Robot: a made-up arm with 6 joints. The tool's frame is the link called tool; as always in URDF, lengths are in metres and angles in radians. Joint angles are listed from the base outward. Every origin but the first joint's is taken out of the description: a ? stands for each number. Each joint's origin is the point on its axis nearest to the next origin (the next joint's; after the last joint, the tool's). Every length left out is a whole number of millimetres.
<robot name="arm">
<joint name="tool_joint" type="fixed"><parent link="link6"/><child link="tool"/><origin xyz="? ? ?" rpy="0 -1.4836 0"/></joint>
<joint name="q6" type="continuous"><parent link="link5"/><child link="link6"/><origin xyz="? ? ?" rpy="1.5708 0 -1.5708"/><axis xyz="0 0 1"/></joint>
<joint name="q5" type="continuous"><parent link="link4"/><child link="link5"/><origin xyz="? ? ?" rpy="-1.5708 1.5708 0"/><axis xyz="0 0 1"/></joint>
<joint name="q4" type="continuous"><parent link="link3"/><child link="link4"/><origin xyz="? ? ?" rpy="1.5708 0 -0.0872"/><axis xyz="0 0 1"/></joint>
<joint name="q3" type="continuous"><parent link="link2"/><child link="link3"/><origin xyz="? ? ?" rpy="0 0 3.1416"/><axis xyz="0 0 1"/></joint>
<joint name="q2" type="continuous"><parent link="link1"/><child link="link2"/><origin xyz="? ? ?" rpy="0 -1.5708 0"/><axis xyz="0 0 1"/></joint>
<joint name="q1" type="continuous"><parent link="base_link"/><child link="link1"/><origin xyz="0 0.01 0.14" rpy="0 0 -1.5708"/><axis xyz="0 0 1"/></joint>
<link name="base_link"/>
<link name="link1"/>
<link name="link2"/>
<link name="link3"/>
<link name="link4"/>
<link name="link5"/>
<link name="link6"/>
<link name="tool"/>
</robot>
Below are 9 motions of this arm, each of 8 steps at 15 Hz.
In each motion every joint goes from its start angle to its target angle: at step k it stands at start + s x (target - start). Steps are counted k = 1, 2, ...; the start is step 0. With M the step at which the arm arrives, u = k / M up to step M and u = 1 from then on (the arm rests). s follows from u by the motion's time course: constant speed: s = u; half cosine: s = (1 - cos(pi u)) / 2; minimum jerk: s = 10 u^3 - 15 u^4 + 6 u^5.
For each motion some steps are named. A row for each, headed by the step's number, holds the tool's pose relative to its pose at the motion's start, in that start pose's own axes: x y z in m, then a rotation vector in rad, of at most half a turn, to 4 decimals.
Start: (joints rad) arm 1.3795 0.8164 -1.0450 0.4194 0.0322 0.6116
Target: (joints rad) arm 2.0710 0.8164 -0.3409 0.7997 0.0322 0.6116
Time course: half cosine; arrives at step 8
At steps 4, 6, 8:
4: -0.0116 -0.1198 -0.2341 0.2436 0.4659 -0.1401
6: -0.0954 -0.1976 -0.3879 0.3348 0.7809 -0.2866
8: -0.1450 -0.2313 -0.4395 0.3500 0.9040 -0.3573

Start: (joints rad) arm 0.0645 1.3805 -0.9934 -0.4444 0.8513 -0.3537
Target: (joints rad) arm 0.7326 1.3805 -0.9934 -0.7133 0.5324 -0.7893
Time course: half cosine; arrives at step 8
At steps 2, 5, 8:
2: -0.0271 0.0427 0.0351 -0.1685 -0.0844 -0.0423
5: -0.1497 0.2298 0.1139 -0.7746 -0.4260 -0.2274
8: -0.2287 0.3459 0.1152 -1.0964 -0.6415 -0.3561

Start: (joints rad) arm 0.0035 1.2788 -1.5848 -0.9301 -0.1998 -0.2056
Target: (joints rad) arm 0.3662 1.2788 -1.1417 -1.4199 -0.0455 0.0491
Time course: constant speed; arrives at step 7
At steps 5, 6, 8:
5: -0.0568 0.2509 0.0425 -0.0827 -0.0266 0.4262
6: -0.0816 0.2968 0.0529 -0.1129 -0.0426 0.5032
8: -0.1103 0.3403 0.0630 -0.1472 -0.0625 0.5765

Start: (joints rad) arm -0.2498 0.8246 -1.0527 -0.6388 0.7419 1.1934
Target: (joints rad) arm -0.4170 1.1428 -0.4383 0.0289 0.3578 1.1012
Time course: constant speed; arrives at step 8
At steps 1, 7, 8:
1: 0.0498 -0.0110 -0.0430 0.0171 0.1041 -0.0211
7: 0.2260 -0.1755 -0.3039 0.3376 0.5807 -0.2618
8: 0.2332 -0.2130 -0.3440 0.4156 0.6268 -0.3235

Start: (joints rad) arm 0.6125 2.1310 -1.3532 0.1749 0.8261 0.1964
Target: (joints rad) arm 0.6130 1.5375 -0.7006 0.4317 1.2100 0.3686
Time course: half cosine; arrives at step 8
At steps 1, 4, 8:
1: -0.0043 -0.0016 -0.0110 0.0130 0.0179 0.0046
4: -0.0471 -0.0221 -0.1552 0.1643 0.2377 0.0577
8: -0.0726 -0.0470 -0.3249 0.3111 0.4814 0.1080

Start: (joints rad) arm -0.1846 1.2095 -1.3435 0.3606 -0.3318 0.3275
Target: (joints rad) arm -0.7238 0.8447 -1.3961 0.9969 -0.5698 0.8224
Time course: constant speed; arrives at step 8
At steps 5, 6, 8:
5: -0.1521 -0.0206 0.2372 0.4969 -0.5877 0.0873
6: -0.1914 -0.0139 0.2692 0.5812 -0.6985 0.1447
8: -0.2723 0.0094 0.3159 0.7337 -0.9025 0.2970

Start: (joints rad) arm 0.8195 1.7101 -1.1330 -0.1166 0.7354 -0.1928
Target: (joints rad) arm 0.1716 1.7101 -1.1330 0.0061 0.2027 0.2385
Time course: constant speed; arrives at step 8
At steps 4, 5, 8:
4: -0.0061 -0.2342 -0.0449 0.5622 -0.2302 -0.0866
5: -0.0121 -0.2908 -0.0696 0.6980 -0.2934 -0.1166
8: -0.0415 -0.4461 -0.1744 1.0865 -0.5007 -0.2277

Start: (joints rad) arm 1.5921 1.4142 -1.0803 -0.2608 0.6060 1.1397
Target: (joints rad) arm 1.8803 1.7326 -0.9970 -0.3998 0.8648 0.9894
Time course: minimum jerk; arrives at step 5
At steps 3, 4, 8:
3: 0.1191 -0.0258 -0.1637 -0.3691 0.2577 -0.3291
4: 0.1500 -0.0469 -0.2269 -0.5231 0.3422 -0.4532
8: 0.1558 -0.0523 -0.2407 -0.5583 0.3599 -0.4809

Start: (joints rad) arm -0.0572 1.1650 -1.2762 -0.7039 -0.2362 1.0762
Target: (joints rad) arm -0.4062 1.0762 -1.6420 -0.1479 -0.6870 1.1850
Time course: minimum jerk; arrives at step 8
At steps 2, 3, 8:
2: -0.0100 -0.0012 0.0407 0.0425 -0.0886 0.0261
3: -0.0330 -0.0008 0.1068 0.1021 -0.2383 0.0774
8: -0.2054 0.0436 0.3353 0.2097 -0.8656 0.4036

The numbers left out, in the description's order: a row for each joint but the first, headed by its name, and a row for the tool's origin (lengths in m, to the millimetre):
tool: -0.031 -0.02 0
q6: -0.185 0.023 0
q5: -0.018 0.02 0
q4: -0.082 -0.442 0
q3: 0.08 -0.42 0
q2: -0.05 0.02 0

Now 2 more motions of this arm.
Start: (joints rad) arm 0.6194 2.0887 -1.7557 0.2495 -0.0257 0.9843
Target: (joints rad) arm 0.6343 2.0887 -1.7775 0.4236 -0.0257 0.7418
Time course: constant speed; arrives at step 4
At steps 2, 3, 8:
2: -0.0011 0.0089 0.0005 -0.0366 0.0013 0.0083
3: -0.0017 0.0132 0.0008 -0.0549 0.0018 0.0123
8: -0.0023 0.0175 0.0009 -0.0731 0.0023 0.0164

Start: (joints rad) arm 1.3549 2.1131 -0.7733 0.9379 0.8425 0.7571
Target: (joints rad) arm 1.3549 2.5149 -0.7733 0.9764 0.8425 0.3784
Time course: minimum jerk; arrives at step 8
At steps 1, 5, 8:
1: 0.0024 -0.0008 0.0021 -0.0014 0.0007 -0.0049
5: 0.1046 -0.0539 0.0914 -0.0594 0.0577 -0.2155
8: 0.1417 -0.0846 0.1223 -0.0803 0.0925 -0.2922

